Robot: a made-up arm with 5 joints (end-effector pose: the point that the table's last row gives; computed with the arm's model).
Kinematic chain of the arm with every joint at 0, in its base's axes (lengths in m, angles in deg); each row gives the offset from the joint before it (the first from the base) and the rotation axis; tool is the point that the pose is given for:
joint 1: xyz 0 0 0.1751 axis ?
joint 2: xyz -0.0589 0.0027 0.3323 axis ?
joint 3: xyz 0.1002 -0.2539 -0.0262 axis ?
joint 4: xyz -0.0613 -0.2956 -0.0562 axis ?
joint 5: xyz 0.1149 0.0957 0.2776 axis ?
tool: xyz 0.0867 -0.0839 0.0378
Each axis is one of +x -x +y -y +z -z.
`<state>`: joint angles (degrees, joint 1 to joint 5).
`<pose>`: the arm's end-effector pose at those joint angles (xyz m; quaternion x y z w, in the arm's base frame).
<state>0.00 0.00 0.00 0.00 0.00</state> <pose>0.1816 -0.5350 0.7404 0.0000 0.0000 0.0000 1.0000</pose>
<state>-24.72 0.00 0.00 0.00 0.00</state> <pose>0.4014 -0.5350 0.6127 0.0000 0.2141 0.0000 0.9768</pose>
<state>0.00 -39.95 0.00 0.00 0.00</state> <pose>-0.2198 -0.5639 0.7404 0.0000 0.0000 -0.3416 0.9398</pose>
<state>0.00 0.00 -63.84 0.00 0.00</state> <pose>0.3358 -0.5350 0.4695 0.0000 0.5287 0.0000 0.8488</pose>
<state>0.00 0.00 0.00 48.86 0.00</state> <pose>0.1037 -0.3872 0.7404 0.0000 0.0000 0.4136 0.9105</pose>
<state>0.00 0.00 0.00 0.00 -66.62</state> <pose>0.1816 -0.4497 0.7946 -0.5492 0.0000 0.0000 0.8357</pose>
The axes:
joint 1: -y
joint 2: +z
joint 3: -y
joint 4: +z
joint 5: +x

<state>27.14 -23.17 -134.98 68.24 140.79</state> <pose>-0.0648 -0.3935 0.4657 -0.6705 -0.4631 0.4127 0.4069</pose>
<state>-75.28 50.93 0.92 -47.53 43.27</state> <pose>0.6326 -0.2952 -0.2698 0.3143 0.5708 -0.2051 0.7303</pose>
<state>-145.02 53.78 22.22 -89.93 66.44</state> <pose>-0.1995 -0.4340 -0.5030 -0.0119 0.5834 -0.7002 0.4113</pose>
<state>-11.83 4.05 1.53 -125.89 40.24</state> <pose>0.0172 -0.7181 0.6797 0.0932 -0.2577 -0.8326 0.4813</pose>
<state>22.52 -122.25 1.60 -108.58 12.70</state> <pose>-0.8290 0.4214 0.4187 -0.1268 0.0282 0.8884 0.4403</pose>
